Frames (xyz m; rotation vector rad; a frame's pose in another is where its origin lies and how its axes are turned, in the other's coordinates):
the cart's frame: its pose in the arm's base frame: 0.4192 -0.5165 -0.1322 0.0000 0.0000 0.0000
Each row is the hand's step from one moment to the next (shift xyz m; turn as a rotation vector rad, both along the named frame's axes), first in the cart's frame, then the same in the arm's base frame.
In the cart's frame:
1: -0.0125 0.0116 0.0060 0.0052 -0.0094 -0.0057
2: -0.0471 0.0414 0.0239 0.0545 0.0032 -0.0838
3: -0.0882 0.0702 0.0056 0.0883 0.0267 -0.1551
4: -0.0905 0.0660 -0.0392 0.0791 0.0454 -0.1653
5: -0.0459 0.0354 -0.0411 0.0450 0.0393 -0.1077
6: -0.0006 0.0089 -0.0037 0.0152 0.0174 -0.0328
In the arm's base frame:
1: -0.0125 0.0116 0.0060 0.0052 -0.0094 -0.0057
2: -0.0471 0.0414 0.0239 0.0545 0.0032 -0.0838
3: -0.0882 0.0702 0.0056 0.0883 0.0267 -0.1551
4: -0.0905 0.0660 -0.0392 0.0791 0.0454 -0.1653
5: -0.0459 0.0354 -0.0411 0.0450 0.0393 -0.1077
6: -0.0006 0.0089 -0.0037 0.0152 0.0174 -0.0328

